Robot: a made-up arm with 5 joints.
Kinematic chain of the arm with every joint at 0, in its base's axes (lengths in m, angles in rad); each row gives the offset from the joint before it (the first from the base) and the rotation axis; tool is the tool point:
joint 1: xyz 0 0 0.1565 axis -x
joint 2: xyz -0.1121 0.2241 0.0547 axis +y
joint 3: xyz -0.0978 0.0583 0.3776 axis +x
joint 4: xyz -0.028 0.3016 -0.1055 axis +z
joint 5: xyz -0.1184 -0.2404 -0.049 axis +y
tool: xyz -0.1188 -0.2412 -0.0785
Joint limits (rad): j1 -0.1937..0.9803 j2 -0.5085..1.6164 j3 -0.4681..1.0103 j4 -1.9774..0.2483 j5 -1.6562..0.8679
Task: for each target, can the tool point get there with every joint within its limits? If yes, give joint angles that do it. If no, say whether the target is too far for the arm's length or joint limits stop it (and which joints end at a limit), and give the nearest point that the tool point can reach.
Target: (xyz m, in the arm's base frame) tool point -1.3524 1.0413 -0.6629
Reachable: no: too far | nearest point -0.9117 0.8643 -0.3558 | short by 0.566 m
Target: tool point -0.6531 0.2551 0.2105
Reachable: yes | joints 0.2852 -0.0281 -0.2747 -0.7539 -1.0145
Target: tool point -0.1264 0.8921 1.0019
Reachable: yes | joints 0.0609 0.7814 0.7320 -1.5837 0.1453
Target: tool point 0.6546 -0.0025 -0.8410
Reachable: no: joint limits stop it (at a limit: joint 1, joint 2, joint 3, joint 4, joint 5) | nearest point -0.0206 0.3040 -0.1406 | short by 1.020 m
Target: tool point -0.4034 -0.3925 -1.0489
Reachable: no: joint limits stop it (at a limit: joint 1, joint 2, joint 3, joint 4) | nearest point -0.4672 0.1243 -0.6378 | short by 0.663 m
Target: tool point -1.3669 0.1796 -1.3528
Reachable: no: too far | nearest point -0.7068 0.3922 -0.6069 | short by 1.019 m
